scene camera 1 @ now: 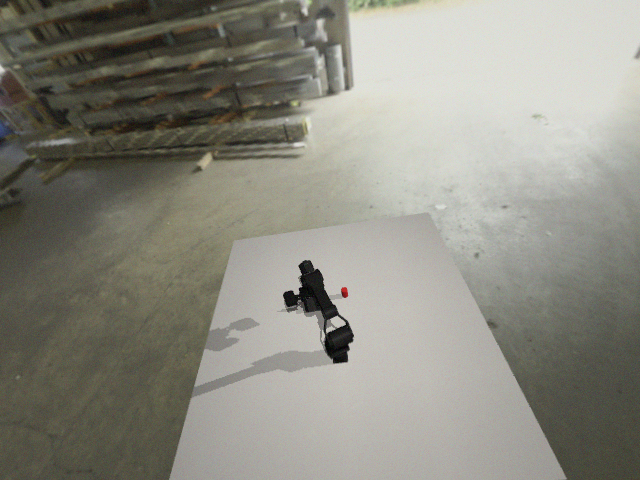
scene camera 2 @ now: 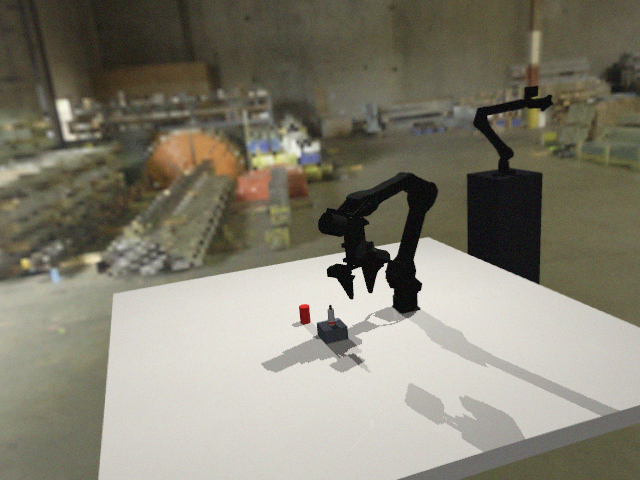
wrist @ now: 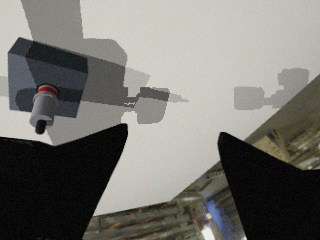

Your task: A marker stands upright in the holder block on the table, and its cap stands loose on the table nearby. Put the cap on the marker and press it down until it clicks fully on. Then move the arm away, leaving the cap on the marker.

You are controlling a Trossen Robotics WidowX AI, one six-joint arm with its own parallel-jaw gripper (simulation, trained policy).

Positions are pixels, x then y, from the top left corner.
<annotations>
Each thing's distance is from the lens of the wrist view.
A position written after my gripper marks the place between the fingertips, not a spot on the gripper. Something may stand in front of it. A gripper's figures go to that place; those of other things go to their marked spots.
my gripper (wrist: 172, 133): 0.12 m
holder block (wrist: 23, 47): 0.20 m
</annotations>
